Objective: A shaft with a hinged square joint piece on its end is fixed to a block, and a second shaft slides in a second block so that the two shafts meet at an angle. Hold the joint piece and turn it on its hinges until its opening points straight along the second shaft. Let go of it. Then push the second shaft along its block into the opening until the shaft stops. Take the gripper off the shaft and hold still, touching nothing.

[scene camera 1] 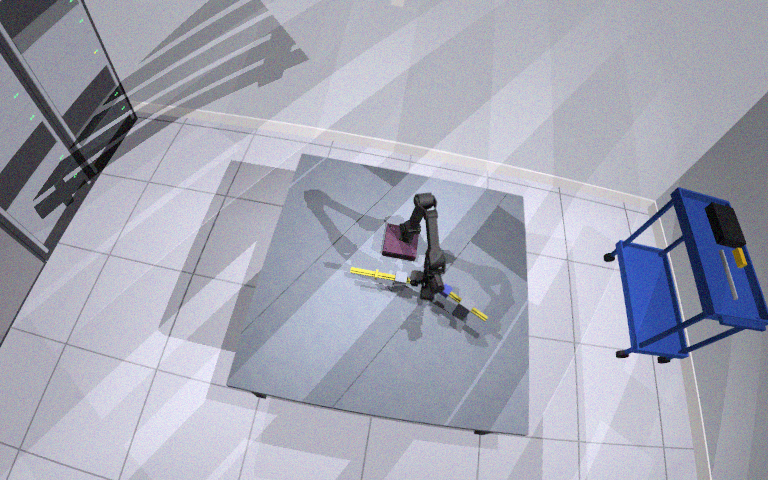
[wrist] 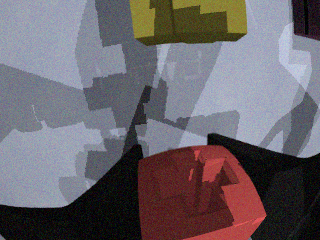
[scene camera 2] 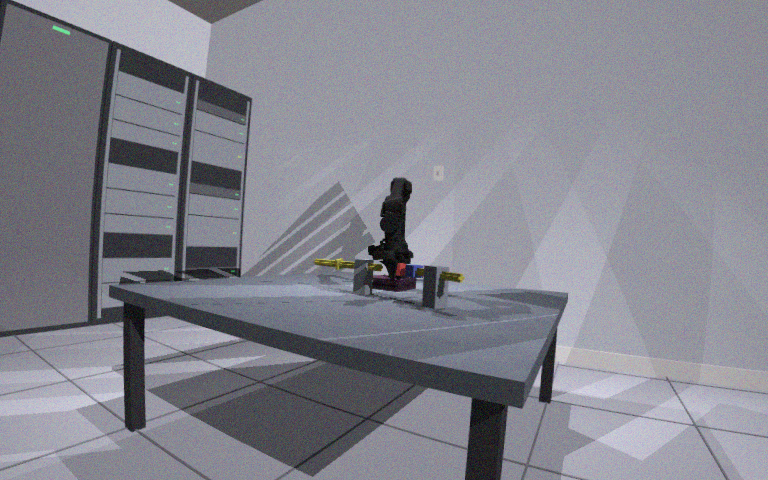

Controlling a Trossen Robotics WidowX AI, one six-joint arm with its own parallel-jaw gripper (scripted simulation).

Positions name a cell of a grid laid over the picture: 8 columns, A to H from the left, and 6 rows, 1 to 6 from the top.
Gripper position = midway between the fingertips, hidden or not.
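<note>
I can see my gripper (scene camera 2: E4), and the same gripper (wrist: E4) is visible to me as well.
</note>
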